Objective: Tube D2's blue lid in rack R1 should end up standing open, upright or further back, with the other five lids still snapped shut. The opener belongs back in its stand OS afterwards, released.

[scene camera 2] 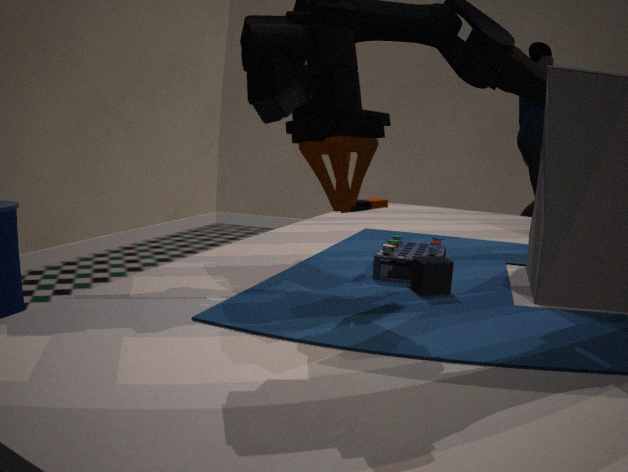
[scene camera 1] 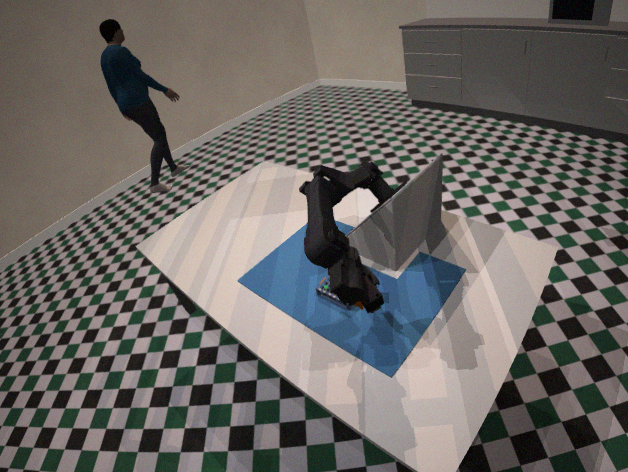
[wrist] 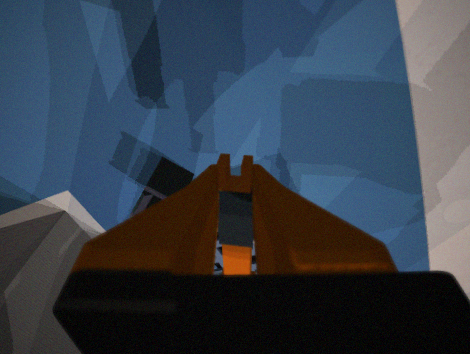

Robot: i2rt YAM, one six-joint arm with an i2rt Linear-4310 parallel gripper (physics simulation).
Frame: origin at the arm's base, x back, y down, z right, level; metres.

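Where they show: gripper, between the fingertips: [scene camera 2: 343,207] [scene camera 1: 362,305] [wrist: 235,176]; arm's base, origin of its link: [scene camera 1: 388,198].
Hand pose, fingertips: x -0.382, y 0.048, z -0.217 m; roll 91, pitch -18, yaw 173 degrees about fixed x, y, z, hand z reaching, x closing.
Each offset is from my fingertips to the top centre of the thing. Level surfaces: height alone.
My gripper [scene camera 2: 343,202] [wrist: 235,176] [scene camera 1: 360,306] has orange fingers and is shut on the opener @(dx +0.009, dy -0.007, dz +0.029 m) [scene camera 2: 369,204] [wrist: 236,218], a dark bar with an orange end. In scene camera 2 it hangs well above the blue mat @(dy +0.095 m) [scene camera 2: 321,300] [scene camera 1: 284,281], over the tube rack R1 @(dx +0.044, dy +0.053, dz +0.151 m) [scene camera 2: 401,260] [scene camera 1: 325,294]. Small green, white and red lids show on the rack; I cannot make out the blue lid of D2 or how it stands. The dark block of stand OS @(dx +0.093, dy +0.055, dz +0.057 m) [scene camera 2: 432,276] [wrist: 170,178] sits at the rack's near side with nothing in it.
A tall grey panel [scene camera 1: 406,225] [scene camera 2: 542,225] stands on the table right of the arm's base. A person [scene camera 1: 134,98] walks on the chequered floor at the far left. Grey cabinets [scene camera 1: 476,66] line the back wall.
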